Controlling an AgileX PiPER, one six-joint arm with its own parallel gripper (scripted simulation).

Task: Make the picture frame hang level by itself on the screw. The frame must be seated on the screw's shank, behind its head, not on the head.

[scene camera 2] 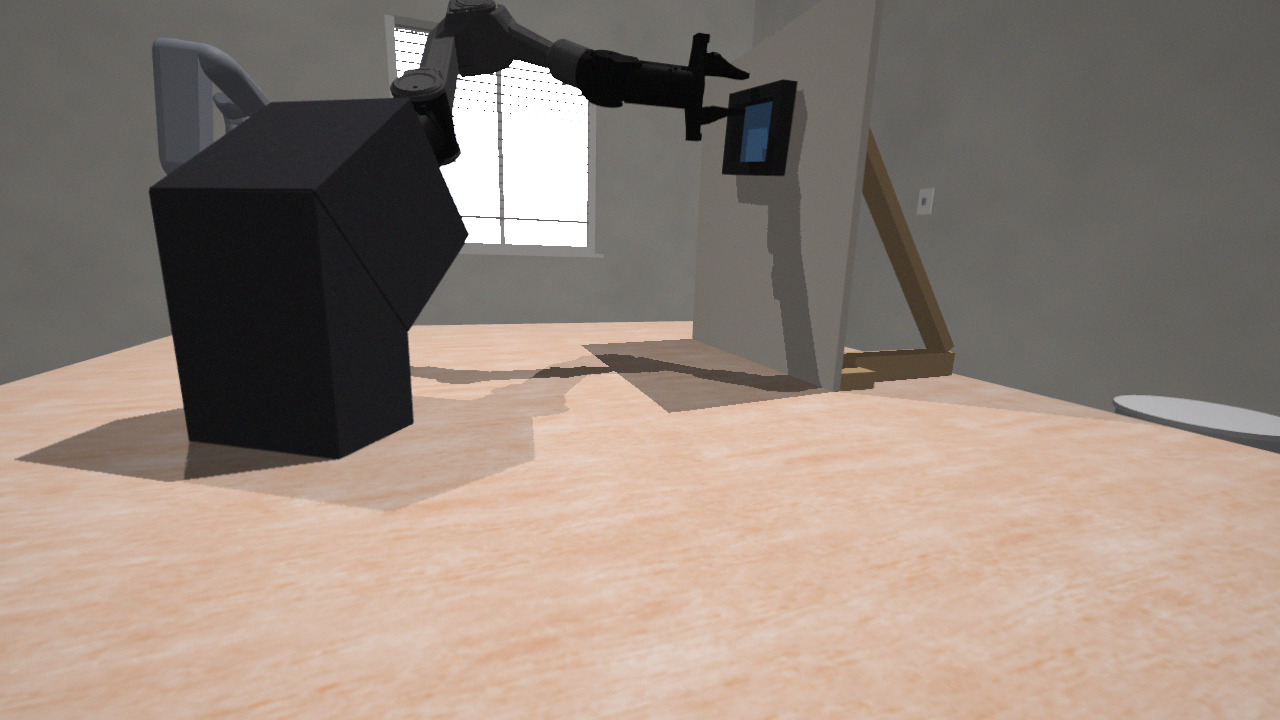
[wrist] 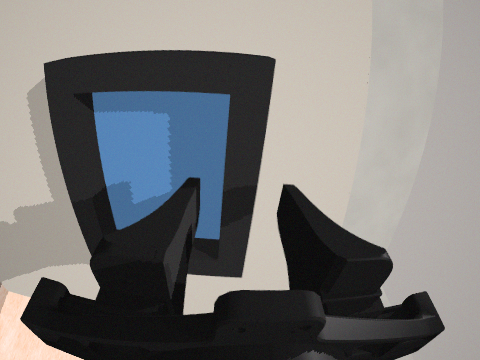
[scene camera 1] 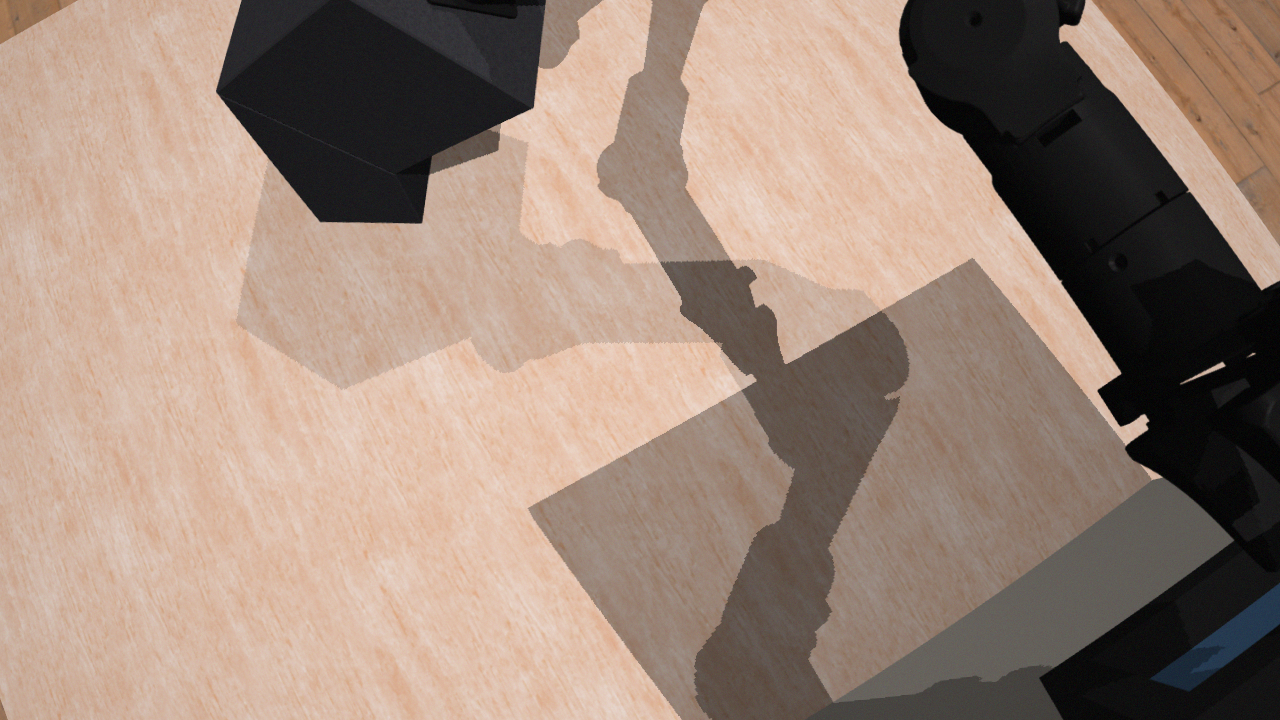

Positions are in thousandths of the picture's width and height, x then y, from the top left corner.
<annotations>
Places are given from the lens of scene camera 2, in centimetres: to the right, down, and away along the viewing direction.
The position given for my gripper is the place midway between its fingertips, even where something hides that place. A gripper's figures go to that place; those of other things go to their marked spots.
my gripper (scene camera 2: 582, 131): 17, -42, 81
picture frame (scene camera 2: 583, 192): 18, -38, 88
</annotations>
